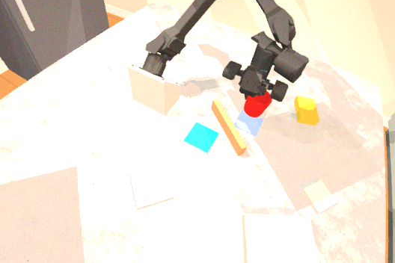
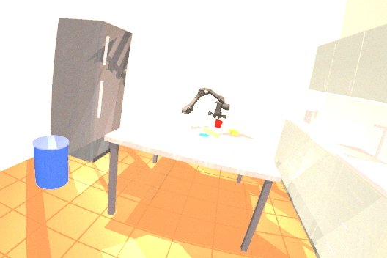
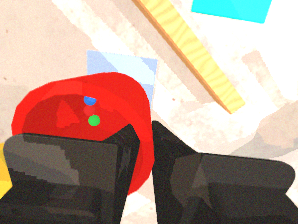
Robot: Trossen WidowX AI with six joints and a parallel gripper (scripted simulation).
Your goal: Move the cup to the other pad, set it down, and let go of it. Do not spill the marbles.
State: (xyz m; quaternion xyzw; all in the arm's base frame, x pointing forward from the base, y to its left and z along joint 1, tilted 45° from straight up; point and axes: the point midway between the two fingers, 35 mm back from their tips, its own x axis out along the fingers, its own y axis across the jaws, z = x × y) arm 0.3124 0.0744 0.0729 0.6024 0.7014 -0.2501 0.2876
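My gripper tip is now 4 cm short of the green marble, 2 cm to the right of it and 2 cm above it. The rest, counted from my gripper tip: blue marble (5 cm ahead, 2 cm below); red cup (3 cm ahead); wooden bar (9 cm below, 7 cm to the right, 2 cm behind).
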